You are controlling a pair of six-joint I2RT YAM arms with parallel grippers.
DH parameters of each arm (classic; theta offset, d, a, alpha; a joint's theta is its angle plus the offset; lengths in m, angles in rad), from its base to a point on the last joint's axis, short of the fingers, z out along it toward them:
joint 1: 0 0.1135 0.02 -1.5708
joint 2: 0 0 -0.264 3.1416
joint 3: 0.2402 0 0.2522 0
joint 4: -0.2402 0 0.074 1.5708
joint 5: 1.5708 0 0 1.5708
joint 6: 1.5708 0.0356 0 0
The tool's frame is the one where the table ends.
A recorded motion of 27 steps. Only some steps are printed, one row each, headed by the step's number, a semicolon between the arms.
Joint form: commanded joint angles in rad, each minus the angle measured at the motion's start. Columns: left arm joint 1, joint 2, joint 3, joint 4, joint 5, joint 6; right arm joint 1, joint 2, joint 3, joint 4, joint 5, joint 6.
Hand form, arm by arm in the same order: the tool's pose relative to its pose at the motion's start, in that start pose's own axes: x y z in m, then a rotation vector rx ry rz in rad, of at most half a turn. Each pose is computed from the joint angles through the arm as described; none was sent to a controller.
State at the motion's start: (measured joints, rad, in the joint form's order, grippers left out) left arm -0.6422 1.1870 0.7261 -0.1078 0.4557 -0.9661; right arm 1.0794 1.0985 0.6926 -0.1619 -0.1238 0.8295
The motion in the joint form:
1: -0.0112 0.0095 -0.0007 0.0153 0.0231 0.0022; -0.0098 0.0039 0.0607 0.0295 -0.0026 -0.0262
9: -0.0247 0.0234 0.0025 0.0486 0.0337 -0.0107; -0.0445 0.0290 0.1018 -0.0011 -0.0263 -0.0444
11: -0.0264 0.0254 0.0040 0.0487 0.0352 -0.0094; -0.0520 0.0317 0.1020 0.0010 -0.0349 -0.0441
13: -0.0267 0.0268 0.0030 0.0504 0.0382 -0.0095; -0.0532 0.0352 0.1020 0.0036 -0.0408 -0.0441
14: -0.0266 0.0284 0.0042 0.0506 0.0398 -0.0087; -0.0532 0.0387 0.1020 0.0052 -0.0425 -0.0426
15: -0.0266 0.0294 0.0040 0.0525 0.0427 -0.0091; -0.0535 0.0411 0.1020 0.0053 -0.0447 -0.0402
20: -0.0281 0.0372 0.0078 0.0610 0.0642 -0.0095; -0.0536 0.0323 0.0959 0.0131 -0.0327 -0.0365
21: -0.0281 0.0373 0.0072 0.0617 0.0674 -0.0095; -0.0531 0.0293 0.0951 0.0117 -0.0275 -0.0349
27: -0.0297 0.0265 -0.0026 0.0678 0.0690 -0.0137; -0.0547 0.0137 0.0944 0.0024 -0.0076 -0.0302
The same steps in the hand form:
1: 0.0020 -0.0014 0.0032 0.0201 0.0257 0.0099; -0.0169 0.0161 -0.0061 -0.0588 -0.0634 -0.0321
9: 0.0025 -0.0049 0.0073 0.0463 0.0346 0.0135; -0.0281 0.0163 -0.0055 -0.0452 -0.0600 -0.0318
11: 0.0026 -0.0053 0.0077 0.0474 0.0374 0.0154; -0.0294 0.0151 -0.0051 -0.0468 -0.0585 -0.0280
13: 0.0028 -0.0050 0.0081 0.0486 0.0405 0.0152; -0.0295 0.0149 -0.0043 -0.0496 -0.0545 -0.0275
14: 0.0026 -0.0052 0.0084 0.0493 0.0419 0.0159; -0.0294 0.0146 -0.0034 -0.0495 -0.0519 -0.0257
15: 0.0026 -0.0052 0.0086 0.0514 0.0439 0.0158; -0.0293 0.0144 -0.0028 -0.0493 -0.0489 -0.0228
20: 0.0024 -0.0064 0.0101 0.0671 0.0609 0.0184; -0.0293 0.0141 -0.0044 -0.0484 -0.0647 -0.0204
21: 0.0025 -0.0063 0.0102 0.0688 0.0635 0.0184; -0.0292 0.0141 -0.0050 -0.0457 -0.0687 -0.0190
27: 0.0043 -0.0059 0.0086 0.0753 0.0628 0.0182; -0.0298 0.0141 -0.0090 -0.0352 -0.0878 -0.0135

